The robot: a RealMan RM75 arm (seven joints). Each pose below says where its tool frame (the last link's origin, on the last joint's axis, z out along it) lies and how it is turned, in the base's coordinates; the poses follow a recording.
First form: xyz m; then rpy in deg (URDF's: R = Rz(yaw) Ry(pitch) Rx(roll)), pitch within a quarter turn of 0, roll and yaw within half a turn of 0.
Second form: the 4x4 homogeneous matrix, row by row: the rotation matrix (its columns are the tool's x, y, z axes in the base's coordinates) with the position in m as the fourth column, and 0 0 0 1 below. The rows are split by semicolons. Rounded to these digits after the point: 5 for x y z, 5 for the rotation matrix.
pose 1, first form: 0.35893, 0.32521, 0.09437, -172.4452, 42.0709, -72.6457
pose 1, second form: 0.22142, -0.97247, -0.07264, 0.35893; -0.70852, -0.21161, 0.67321, 0.32521; -0.67005, -0.09760, -0.73587, 0.09437; 0, 0, 0, 1
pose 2, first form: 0.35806, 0.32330, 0.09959, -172.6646, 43.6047, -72.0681
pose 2, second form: 0.22295, -0.97075, -0.08913, 0.35806; -0.68894, -0.22159, 0.69012, 0.32330; -0.68968, -0.09245, -0.71819, 0.09959; 0, 0, 0, 1
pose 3, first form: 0.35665, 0.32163, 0.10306, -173.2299, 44.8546, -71.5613
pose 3, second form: 0.22422, -0.96835, -0.10969, 0.35665; -0.67251, -0.23521, 0.70172, 0.32163; -0.70531, -0.08357, -0.70396, 0.10306; 0, 0, 0, 1
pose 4, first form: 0.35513, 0.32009, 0.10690, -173.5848, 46.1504, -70.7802
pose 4, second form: 0.22805, -0.96488, -0.13041, 0.35513; -0.65415, -0.25105, 0.71348, 0.32009; -0.72116, -0.07740, -0.68843, 0.10690; 0, 0, 0, 1
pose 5, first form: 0.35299, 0.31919, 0.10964, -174.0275, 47.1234, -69.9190
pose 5, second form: 0.23362, -0.96029, -0.15252, 0.35299; -0.63906, -0.26987, 0.72026, 0.31919; -0.73282, -0.07080, -0.67673, 0.10964; 0, 0, 0, 1
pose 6, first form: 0.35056, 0.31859, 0.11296, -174.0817, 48.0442, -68.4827
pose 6, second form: 0.24521, -0.95347, -0.17538, 0.35056; -0.62196, -0.29349, 0.72596, 0.31859; -0.74366, -0.06894, -0.66499, 0.11296; 0, 0, 0, 1
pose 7, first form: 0.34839, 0.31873, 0.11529, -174.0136, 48.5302, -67.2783
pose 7, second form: 0.25579, -0.94755, -0.19165, 0.34839; -0.61083, -0.31207, 0.72767, 0.31873; -0.74930, -0.06907, -0.65861, 0.11529; 0, 0, 0, 1
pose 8, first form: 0.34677, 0.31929, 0.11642, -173.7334, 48.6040, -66.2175
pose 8, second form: 0.26666, -0.94264, -0.20082, 0.34677; -0.60511, -0.32593, 0.72637, 0.31929; -0.75016, -0.07218, -0.65731, 0.11642; 0, 0, 0, 1
